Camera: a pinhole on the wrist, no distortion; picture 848 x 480 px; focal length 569.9 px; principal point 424.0 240.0 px. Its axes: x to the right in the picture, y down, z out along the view. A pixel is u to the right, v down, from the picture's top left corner.
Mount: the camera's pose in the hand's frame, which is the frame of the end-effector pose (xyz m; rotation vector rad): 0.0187 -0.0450 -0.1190 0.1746 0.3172 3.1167
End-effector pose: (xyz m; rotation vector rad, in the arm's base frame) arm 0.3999 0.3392 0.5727 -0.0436 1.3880 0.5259
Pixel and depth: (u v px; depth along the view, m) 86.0 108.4 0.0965
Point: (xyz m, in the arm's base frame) 0.3761 0.3514 0.4832
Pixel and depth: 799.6 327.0 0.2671
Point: 0.5552 0.3284 0.7175
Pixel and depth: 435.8 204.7 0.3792
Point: 0.6110 0.4862 0.5872
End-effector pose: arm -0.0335 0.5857 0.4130 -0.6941 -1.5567 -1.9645
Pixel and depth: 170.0 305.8 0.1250
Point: -0.1213 0.5837 0.4485
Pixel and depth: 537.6 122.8 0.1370
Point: -0.0303 0.5945 0.4272
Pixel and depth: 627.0 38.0 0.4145
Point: 0.1711 0.8230 0.5406
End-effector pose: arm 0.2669 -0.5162 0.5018 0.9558 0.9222 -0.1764
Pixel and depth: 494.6 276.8 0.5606
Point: 0.5551 -0.8310 0.6204
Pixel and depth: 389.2 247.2 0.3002
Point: 0.4190 -0.6234 0.4983
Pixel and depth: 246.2 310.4 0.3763
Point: 0.5143 -0.6680 0.4186
